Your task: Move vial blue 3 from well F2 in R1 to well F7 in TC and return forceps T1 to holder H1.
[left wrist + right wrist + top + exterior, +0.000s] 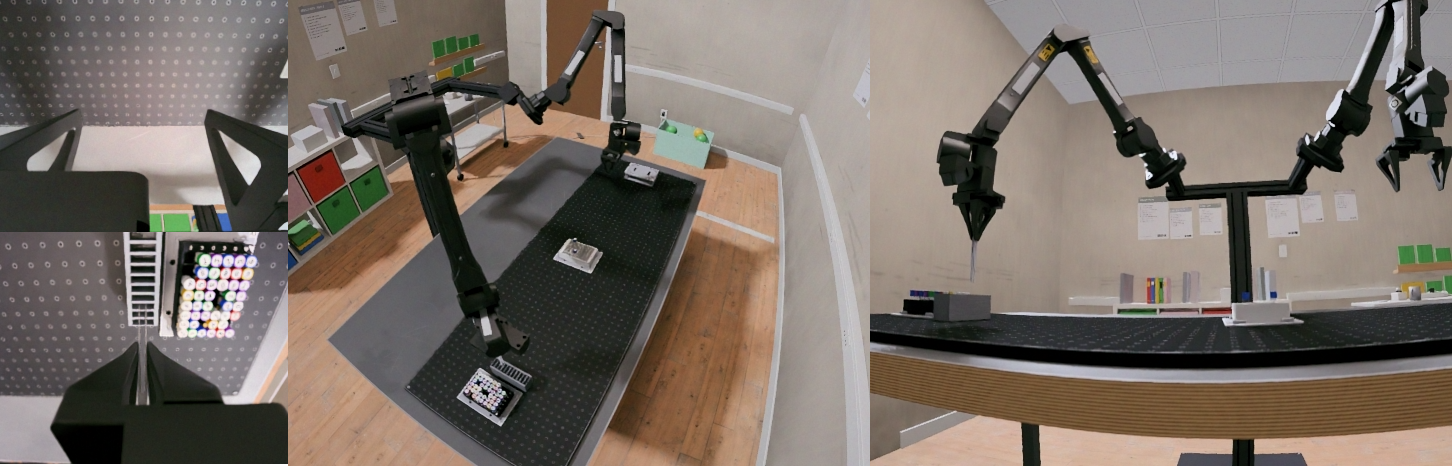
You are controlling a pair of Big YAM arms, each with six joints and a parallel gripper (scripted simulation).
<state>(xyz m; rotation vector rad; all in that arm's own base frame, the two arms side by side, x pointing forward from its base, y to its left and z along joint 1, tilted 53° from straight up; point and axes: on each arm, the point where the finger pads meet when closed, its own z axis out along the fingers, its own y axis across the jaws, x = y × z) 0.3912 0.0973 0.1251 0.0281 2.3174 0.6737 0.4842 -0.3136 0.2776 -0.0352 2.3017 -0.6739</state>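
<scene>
Now: right hand 2 cm short of the grey holder H1 and 16 cm above it.
</scene>
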